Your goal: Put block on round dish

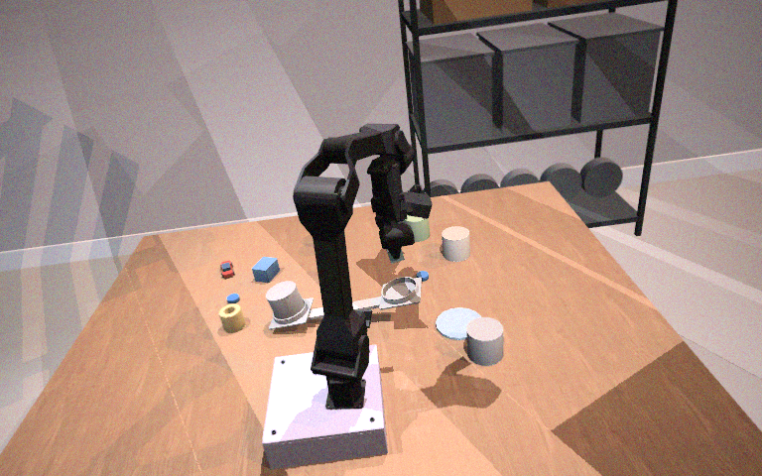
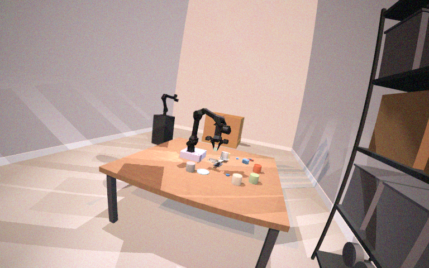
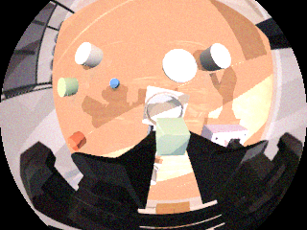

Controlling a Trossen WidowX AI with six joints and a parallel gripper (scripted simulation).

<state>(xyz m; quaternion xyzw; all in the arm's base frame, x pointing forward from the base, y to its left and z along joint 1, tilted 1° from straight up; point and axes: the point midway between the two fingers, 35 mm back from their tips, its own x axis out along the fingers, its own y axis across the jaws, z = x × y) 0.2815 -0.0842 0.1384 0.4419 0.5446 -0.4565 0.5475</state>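
Now: the round dish 30 mm behind my gripper tip, 120 mm to the right of it and 170 mm below it. Also, from my gripper tip: beige cylinder (250 mm ahead, 120 mm to the right, 130 mm below); green cylinder (350 mm ahead, 20 mm to the right, 130 mm below); teal block (10 mm above).
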